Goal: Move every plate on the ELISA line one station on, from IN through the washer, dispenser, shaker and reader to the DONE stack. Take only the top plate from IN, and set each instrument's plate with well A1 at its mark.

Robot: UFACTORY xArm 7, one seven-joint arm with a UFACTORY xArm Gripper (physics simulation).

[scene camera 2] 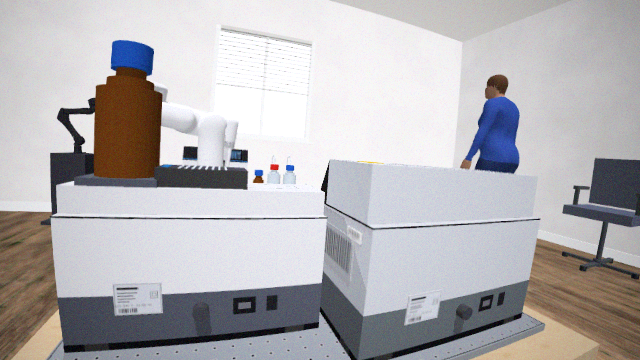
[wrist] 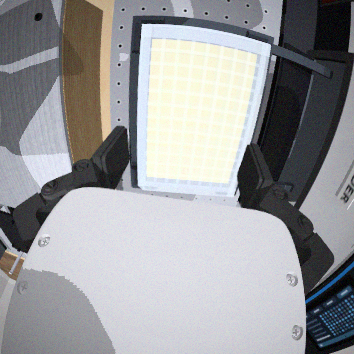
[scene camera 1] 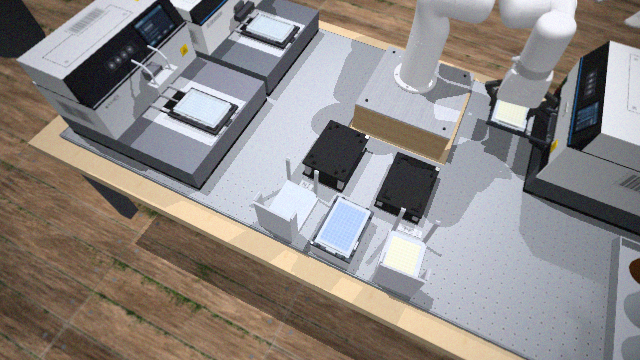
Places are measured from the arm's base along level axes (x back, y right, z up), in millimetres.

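Where they show: gripper, fingertip midpoint: (wrist: 184, 149) (scene camera 1: 509, 111); arm's base at its link origin: (scene camera 1: 414, 78).
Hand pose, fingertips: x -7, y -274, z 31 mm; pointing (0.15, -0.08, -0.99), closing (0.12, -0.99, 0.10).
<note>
Things, the pixels of their centre, and the offset from my fingertips. "spot": a spot on its surface instead.
- plate with yellow wells, body centre: (wrist: 196, 117) (scene camera 1: 512, 109) dx +23, dy -4, dz -8 mm
- reader's dark pull-out tray at the middle of its body: (wrist: 195, 113) (scene camera 1: 510, 111) dx +23, dy -3, dz -18 mm
- reader at a spot on its surface: (scene camera 1: 599, 129) spot: dx -110, dy -158, dz +148 mm
- washer at the middle of its body: (scene camera 2: 389, 224) (scene camera 1: 158, 82) dx -446, dy +829, dz +17 mm
- dispenser at a spot on its surface: (scene camera 1: 286, 58) spot: dx -108, dy +656, dz -61 mm
- blue plate at the middle of its body: (scene camera 1: 343, 225) dx -505, dy +215, dz -57 mm
- DONE holder at the middle of its body: (scene camera 1: 407, 248) dx -474, dy +64, dz -55 mm
- yellow plate at the middle of its body: (scene camera 1: 401, 260) dx -487, dy +62, dz -103 mm
- brown bottle at a spot on its surface: (scene camera 2: 127, 129) spot: dx +10, dy +977, dz +175 mm
A plate with yellow wells (scene camera 1: 509, 115) (wrist: 200, 105) lies on the reader's dark pull-out tray (wrist: 133, 88) in front of the reader (scene camera 1: 599, 129). My gripper (scene camera 1: 515, 107) (wrist: 184, 149) is open; its two black fingers stand on either side of the plate's near end without touching it. A pale plate (scene camera 1: 202, 108) sits on the washer (scene camera 1: 80, 53), another pale plate (scene camera 1: 269, 27) sits on the dispenser (scene camera 1: 286, 58), and a blue plate (scene camera 1: 342, 225) rests on a low nest at the front. The DONE holder (scene camera 1: 398, 279) shows a yellow plate (scene camera 1: 402, 255). The IN holder (scene camera 1: 273, 221) shows a white top.
Two black blocks (scene camera 1: 336, 152) (scene camera 1: 407, 183) stand behind the holders. The arm's base sits on a raised box (scene camera 1: 402, 129). In scene camera 2, a brown bottle (scene camera 2: 127, 129) stands on an instrument; a person in blue (scene camera 2: 496, 125) and a chair (scene camera 2: 613, 196) are beyond the table.
</note>
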